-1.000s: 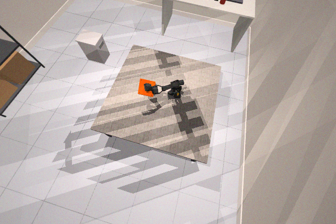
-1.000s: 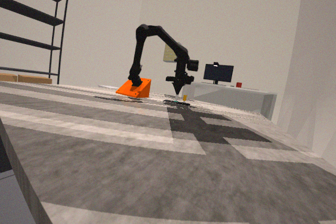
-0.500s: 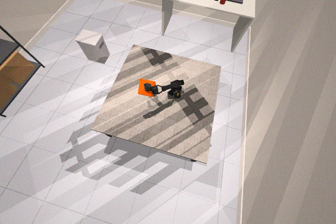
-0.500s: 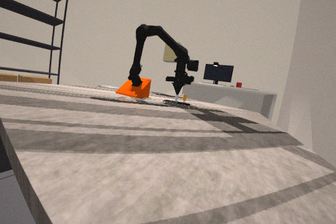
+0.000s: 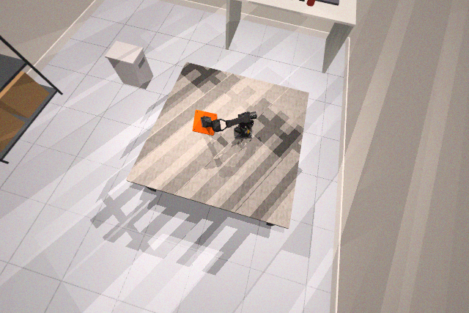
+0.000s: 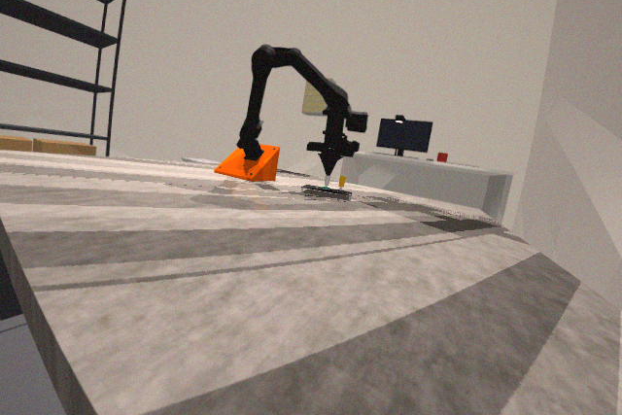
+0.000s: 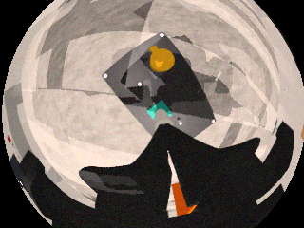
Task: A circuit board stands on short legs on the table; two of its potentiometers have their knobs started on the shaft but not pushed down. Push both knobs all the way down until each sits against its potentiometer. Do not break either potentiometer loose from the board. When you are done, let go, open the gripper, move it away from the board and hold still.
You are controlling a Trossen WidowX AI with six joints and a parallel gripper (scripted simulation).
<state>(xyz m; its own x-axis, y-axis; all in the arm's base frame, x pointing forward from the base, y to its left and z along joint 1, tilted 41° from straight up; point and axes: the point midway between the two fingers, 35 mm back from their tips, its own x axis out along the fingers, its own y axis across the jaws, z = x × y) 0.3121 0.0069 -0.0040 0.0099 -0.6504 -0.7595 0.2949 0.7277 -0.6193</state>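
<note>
Right now my gripper tip is 20 mm above the white knob. Round my gripper tip: orange knob (60 mm ahead, 20 mm to the right, 10 mm below).
</note>
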